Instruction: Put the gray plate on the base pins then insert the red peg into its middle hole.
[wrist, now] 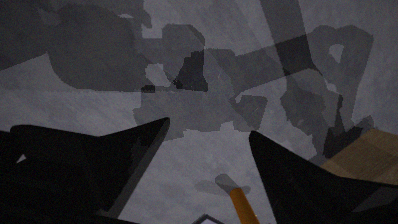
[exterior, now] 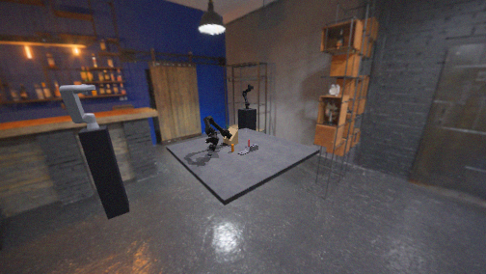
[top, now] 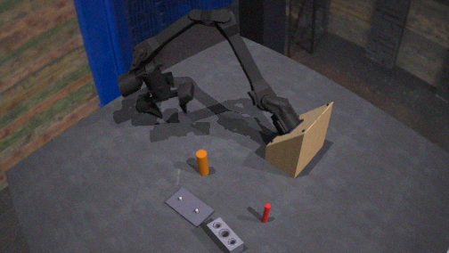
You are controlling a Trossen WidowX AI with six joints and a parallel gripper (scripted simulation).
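Now: gripper tip 15 cm short of the plate, 42 cm to the right of it and 2 cm above it. From my gripper tip the other things lie so: orange cylinder: 4 cm ahead, 20 cm to the left, 2 cm below; red peg: 3 cm ahead, 44 cm to the left, 2 cm below.
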